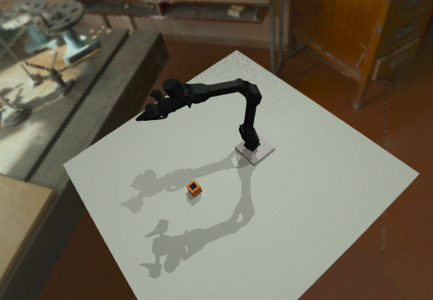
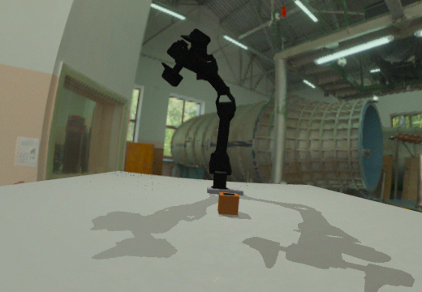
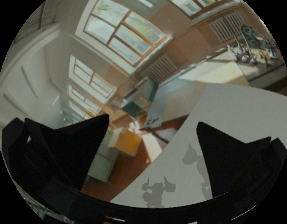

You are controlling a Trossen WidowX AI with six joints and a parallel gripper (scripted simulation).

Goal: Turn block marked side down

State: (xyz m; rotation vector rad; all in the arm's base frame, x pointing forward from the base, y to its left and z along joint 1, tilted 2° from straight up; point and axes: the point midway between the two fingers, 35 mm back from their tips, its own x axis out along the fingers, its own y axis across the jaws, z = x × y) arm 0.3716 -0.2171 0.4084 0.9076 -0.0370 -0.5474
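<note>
The orange block is 20 mm behind my gripper tip, 190 mm to the left of it and 390 mm below it.
</note>
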